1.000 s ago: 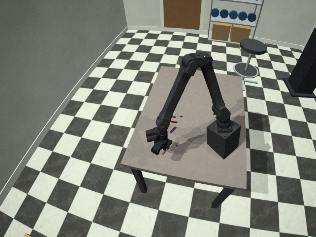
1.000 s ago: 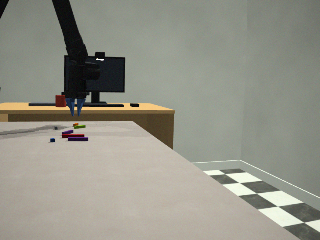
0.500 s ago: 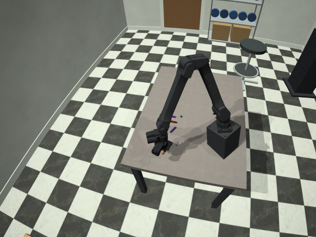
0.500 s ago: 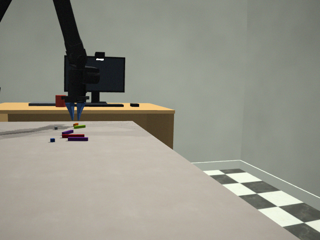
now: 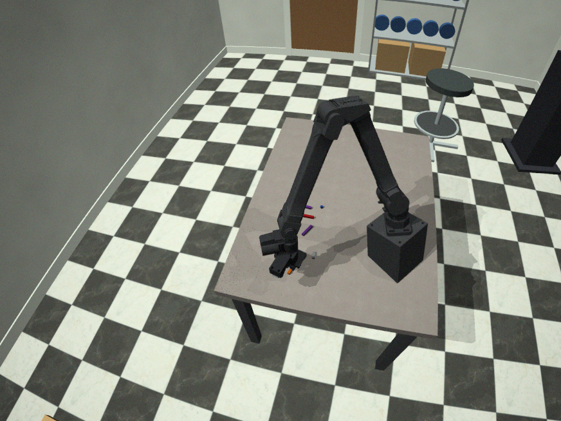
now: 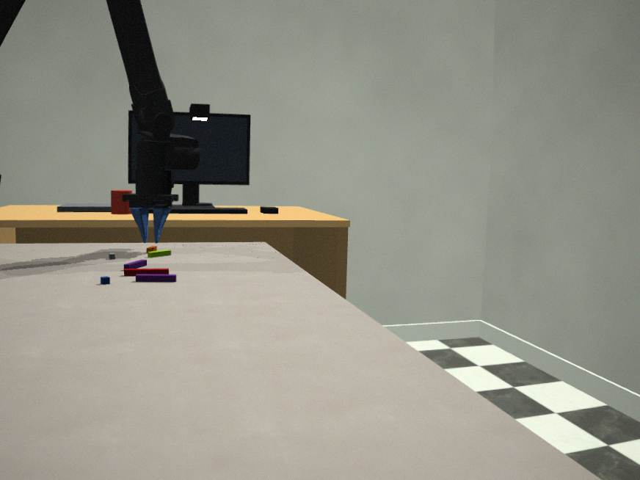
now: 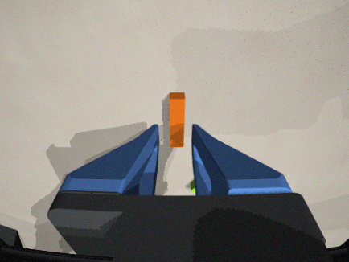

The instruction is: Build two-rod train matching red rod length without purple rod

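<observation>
Now: the orange rod 2 cm below my hand. From my hand the other things lie so: grey rod (8 cm behind, 7 cm to the right, 2 cm below); lime rod (1 cm ahead, 6 cm to the right, 2 cm below); purple rod (5 cm behind, 19 cm to the right, 2 cm below).
</observation>
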